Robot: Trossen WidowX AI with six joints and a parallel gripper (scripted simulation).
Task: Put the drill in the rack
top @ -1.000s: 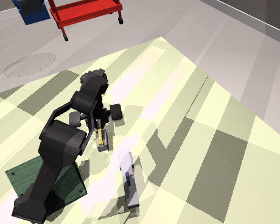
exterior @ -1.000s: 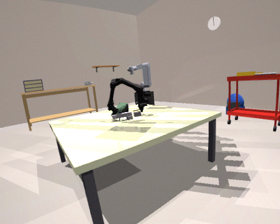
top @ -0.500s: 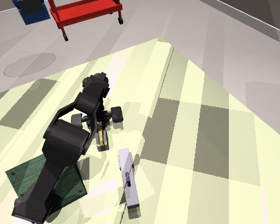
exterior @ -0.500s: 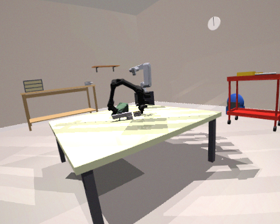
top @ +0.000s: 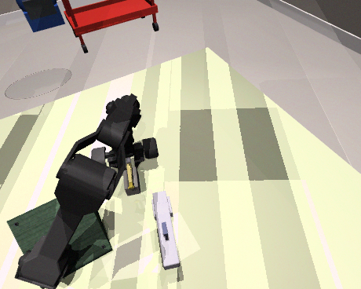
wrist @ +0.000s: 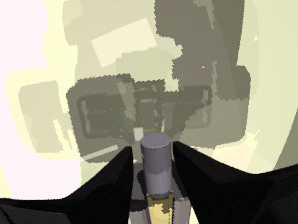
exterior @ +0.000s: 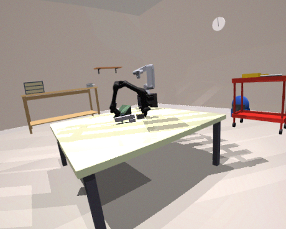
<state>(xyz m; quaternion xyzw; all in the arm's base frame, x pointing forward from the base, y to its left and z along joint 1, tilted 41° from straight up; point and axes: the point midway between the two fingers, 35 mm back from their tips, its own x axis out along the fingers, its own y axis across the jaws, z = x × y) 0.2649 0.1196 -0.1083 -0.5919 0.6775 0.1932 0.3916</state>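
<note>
The drill lies 4 cm to the right of my gripper tip, 3 cm above it and 1 cm behind it. From my gripper tip the other things lie so: long grey block 23 cm to the right, 3 cm above, 1 cm ahead; then dark key 26 cm to the right, 4 cm above.
</note>
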